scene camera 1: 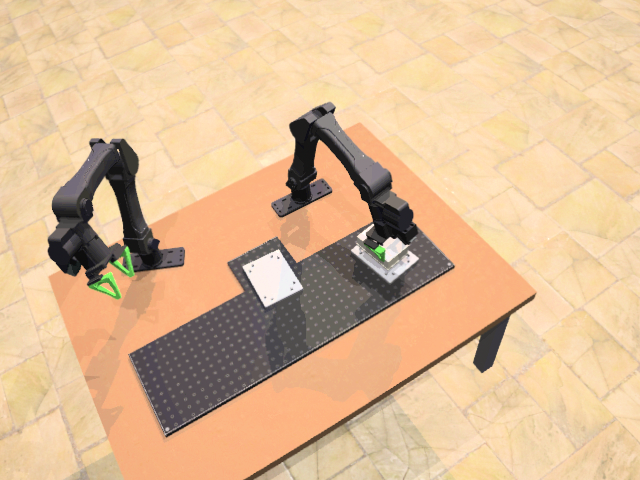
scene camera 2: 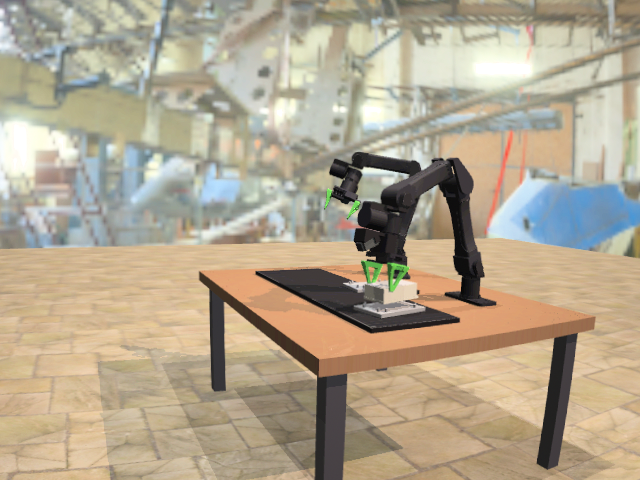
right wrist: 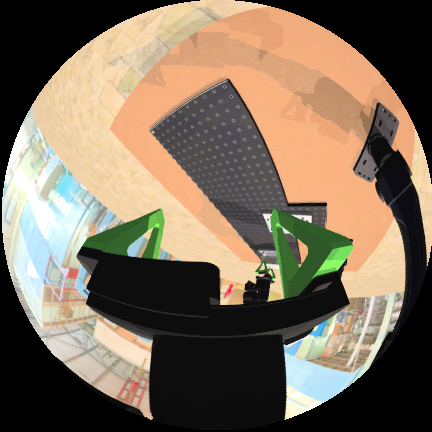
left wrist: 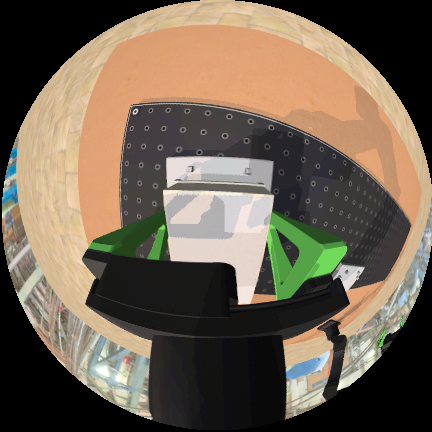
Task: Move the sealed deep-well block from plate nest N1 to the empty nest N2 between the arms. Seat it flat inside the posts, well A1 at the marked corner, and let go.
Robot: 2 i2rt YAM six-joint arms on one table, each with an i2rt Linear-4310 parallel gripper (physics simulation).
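Places are measured from the left arm's base along level axes (x right, y up, z back), in centimetres.
Where they show: left gripper, fingertip midpoint: (scene camera 1: 392,251) (scene camera 2: 380,289) (right wrist: 266,263) (left wrist: 216,214); right gripper, fingertip midpoint: (scene camera 1: 126,287) (scene camera 2: 335,214) (right wrist: 217,214); left arm's base, link origin: (scene camera 1: 302,198) (scene camera 2: 469,300); right arm's base, link origin: (scene camera 1: 153,261) (right wrist: 376,144) (left wrist: 329,324).
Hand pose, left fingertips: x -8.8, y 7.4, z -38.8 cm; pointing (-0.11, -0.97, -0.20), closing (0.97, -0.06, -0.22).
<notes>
Each offset is from my left fingertips to the centre of the thing. Level surfaces: height alone.
The sealed deep-well block @[dx +0.8, dy -0.7, dz +3.9 cm] (scene camera 1: 395,247) (scene camera 2: 392,293) (left wrist: 213,245) is a white box at nest N1 @[dx +0.5, dy -5.1, dz +3.5 cm] (scene camera 1: 390,273) (scene camera 2: 383,310) (left wrist: 219,165), at the right end of the black breadboard. My left gripper (scene camera 1: 383,247) (scene camera 2: 382,285) (left wrist: 216,214) is shut on the block, one green finger on each long side. The block sits at or just above the N1 plate; I cannot tell whether they touch. The empty nest N2 @[dx +32.0, dy -5.1, dz +14.9 cm] (scene camera 1: 272,277) (left wrist: 349,273) is a white plate with corner posts at the breadboard's middle. My right gripper (scene camera 1: 116,276) (scene camera 2: 341,204) (right wrist: 217,215) is open and empty, raised at the far left.
The black perforated breadboard (scene camera 1: 207,350) (scene camera 2: 310,284) (left wrist: 322,173) (right wrist: 217,149) runs along the orange table @[dy -7.5 cm] (scene camera 1: 361,371) (scene camera 2: 413,341). The arm bases are bolted behind it. The right arm's base plate (right wrist: 376,141) shows in the right wrist view.
</notes>
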